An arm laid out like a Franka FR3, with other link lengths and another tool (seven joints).
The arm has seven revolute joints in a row. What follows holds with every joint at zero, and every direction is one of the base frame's. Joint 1 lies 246.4 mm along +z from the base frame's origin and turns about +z. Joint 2 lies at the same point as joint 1 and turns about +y. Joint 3 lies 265.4 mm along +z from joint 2 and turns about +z. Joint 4 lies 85 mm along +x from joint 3 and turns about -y. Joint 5 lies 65.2 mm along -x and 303.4 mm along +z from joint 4 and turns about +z. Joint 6 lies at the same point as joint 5 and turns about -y. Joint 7 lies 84.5 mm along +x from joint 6 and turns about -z. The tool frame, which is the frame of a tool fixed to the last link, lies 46 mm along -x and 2 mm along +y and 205.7 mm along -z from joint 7; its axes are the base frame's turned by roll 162.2, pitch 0 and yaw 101 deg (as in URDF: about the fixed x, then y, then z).
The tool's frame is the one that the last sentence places.
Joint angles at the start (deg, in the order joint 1, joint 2, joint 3, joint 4, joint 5, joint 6, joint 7): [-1.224 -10.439 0.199 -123.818 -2.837 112.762 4.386]
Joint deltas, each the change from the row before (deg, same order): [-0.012 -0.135 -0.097 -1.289 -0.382 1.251 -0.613]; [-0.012 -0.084 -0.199 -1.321 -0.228 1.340 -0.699]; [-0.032 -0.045 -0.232 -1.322 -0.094 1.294 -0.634]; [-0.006 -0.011 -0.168 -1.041 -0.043 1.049 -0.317]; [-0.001 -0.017 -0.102 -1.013 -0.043 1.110 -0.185]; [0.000 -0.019 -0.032 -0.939 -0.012 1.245 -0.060]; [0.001 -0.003 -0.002 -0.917 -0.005 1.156 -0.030]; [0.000 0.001 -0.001 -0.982 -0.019 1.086 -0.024]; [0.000 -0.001 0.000 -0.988 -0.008 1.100 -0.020]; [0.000 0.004 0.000 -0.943 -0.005 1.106 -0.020]
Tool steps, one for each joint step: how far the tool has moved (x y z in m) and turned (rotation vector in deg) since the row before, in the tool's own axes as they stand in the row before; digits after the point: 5 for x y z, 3 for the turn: [-0.00171 -0.00357 0.00520 -0.056 -0.084 -0.776]; [-0.00184 -0.00374 0.00562 -0.076 0.057 -0.667]; [-0.00159 -0.00413 0.00578 -0.006 0.143 -0.464]; [-0.00076 -0.00321 0.00467 -0.016 0.089 -0.206]; [-0.00025 -0.00276 0.00450 -0.111 0.043 -0.154]; [0.00023 -0.00173 0.00420 -0.325 0.000 -0.090]; [0.00051 -0.00198 0.00411 -0.245 0.012 -0.082]; [0.00063 -0.00276 0.00430 -0.106 0.026 -0.082]; [0.00069 -0.00282 0.00425 -0.118 0.032 -0.071]; [0.00065 -0.00258 0.00405 -0.164 0.026 -0.069]
